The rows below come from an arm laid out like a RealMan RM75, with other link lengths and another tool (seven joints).
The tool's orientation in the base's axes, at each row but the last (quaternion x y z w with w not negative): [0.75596, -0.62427, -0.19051, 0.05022]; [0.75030, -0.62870, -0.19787, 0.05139]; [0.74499, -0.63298, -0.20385, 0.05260]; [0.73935, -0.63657, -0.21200, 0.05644]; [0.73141, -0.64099, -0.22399, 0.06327]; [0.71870, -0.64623, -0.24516, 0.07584]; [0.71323, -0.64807, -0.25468, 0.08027]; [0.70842, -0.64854, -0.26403, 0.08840]
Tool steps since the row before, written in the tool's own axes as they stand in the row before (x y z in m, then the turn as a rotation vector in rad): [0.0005, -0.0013, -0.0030, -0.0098, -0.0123, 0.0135]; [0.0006, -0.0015, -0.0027, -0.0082, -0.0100, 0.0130]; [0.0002, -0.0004, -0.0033, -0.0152, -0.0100, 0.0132]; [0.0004, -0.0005, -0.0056, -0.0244, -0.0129, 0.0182]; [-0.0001, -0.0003, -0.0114, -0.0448, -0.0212, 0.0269]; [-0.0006, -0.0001, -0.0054, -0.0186, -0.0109, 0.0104]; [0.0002, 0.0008, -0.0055, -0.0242, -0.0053, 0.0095]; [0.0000, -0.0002, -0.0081, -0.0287, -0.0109, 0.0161]
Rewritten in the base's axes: [0.0023, -0.0007, 0.0022, 0.0052, 0.0143, -0.0141]; [0.0024, -0.0007, 0.0018, 0.0035, 0.0122, -0.0133]; [0.0016, -0.0007, 0.0028, 0.0026, 0.0190, -0.0118]; [0.0027, -0.0013, 0.0048, 0.0024, 0.0293, -0.0151]; [0.0049, -0.0021, 0.0101, 0.0048, 0.0521, -0.0210]; [0.0025, -0.0005, 0.0048, 0.0042, 0.0218, -0.0089]; [0.0019, -0.0015, 0.0050, -0.0005, 0.0262, -0.0042]; [0.0041, -0.0017, 0.0068, 0.0011, 0.0328, -0.0113]
